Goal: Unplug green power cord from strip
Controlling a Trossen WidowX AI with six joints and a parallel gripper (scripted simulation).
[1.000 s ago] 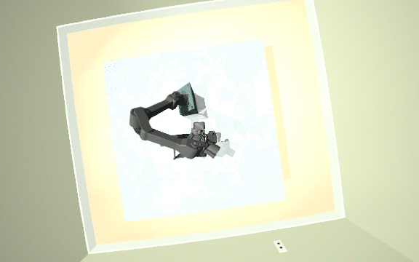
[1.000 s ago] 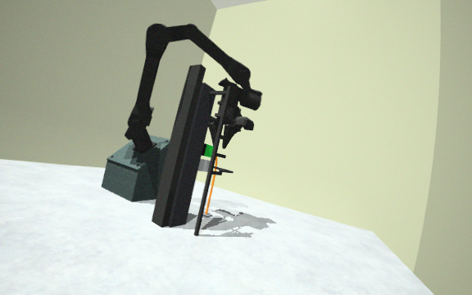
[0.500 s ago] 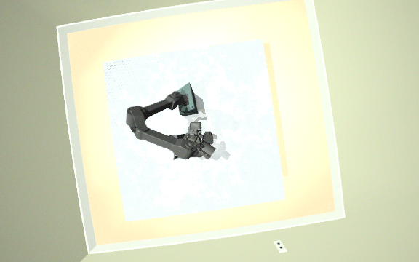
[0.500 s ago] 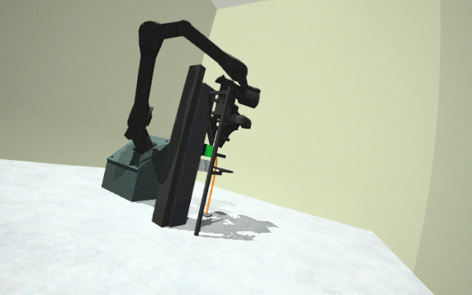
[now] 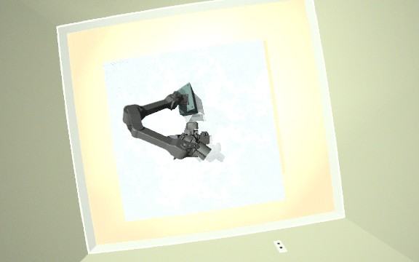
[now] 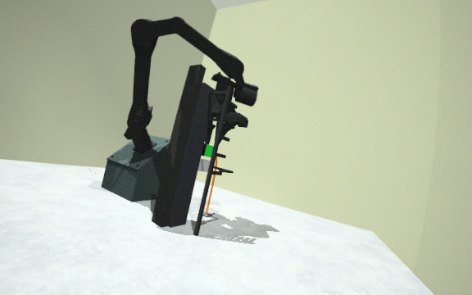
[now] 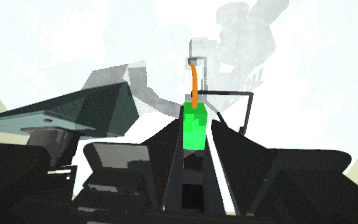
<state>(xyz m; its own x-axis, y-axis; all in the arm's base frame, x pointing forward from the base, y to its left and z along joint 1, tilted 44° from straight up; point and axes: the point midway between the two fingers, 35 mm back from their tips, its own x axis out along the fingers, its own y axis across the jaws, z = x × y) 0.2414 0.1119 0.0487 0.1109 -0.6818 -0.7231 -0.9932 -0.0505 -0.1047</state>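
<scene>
The green plug is 3 cm to the right of my gripper tip and 1 cm below it.
</scene>
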